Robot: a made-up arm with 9 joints. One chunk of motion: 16 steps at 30 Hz.
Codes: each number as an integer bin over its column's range. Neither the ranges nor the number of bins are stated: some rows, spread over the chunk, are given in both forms.
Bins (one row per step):
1: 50 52 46 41 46 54 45 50 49
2: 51 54 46 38 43 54 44 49 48
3: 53 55 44 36 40 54 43 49 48
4: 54 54 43 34 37 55 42 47 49
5: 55 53 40 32 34 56 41 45 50
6: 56 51 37 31 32 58 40 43 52
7: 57 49 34 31 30 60 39 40 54
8: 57 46 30 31 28 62 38 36 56
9: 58 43 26 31 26 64 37 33 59
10: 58 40 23 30 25 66 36 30 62
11: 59 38 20 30 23 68 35 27 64
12: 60 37 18 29 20 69 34 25 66
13: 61 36 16 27 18 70 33 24 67
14: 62 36 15 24 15 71 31 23 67
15: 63 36 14 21 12 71 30 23 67
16: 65 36 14 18 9 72 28 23 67
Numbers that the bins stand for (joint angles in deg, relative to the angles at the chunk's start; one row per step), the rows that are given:
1: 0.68 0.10 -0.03 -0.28 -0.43 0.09 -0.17 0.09 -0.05
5: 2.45 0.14 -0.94 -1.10 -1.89 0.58 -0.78 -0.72 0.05
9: 3.51 -0.27 -3.07 -1.19 -2.86 2.52 -1.39 -2.67 0.97
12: 4.22 -0.51 -4.28 -1.38 -3.59 3.74 -1.84 -3.96 1.68
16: 5.99 -0.55 -4.89 -2.38 -4.93 4.47 -2.76 -4.29 1.78
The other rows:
2: 1.04 0.18 -0.03 -0.55 -0.79 0.09 -0.33 -0.08 -0.15
3: 1.74 0.22 -0.33 -0.74 -1.16 0.09 -0.48 -0.08 -0.15
4: 2.10 0.18 -0.48 -0.92 -1.52 0.34 -0.63 -0.40 -0.05
6: 2.81 0.06 -1.40 -1.19 -2.13 1.07 -0.93 -1.05 0.25
7: 3.16 -0.02 -1.85 -1.19 -2.38 1.55 -1.09 -1.53 0.46
8: 3.16 -0.14 -2.46 -1.19 -2.62 2.04 -1.24 -2.18 0.66
10: 3.51 -0.39 -3.52 -1.28 -2.98 3.01 -1.54 -3.15 1.27
11: 3.87 -0.47 -3.98 -1.28 -3.23 3.50 -1.69 -3.64 1.47
13: 4.58 -0.55 -4.59 -1.56 -3.84 3.98 -2.00 -4.12 1.78
14: 4.93 -0.55 -4.74 -1.83 -4.20 4.23 -2.30 -4.29 1.78
15: 5.28 -0.55 -4.89 -2.11 -4.57 4.23 -2.45 -4.29 1.78

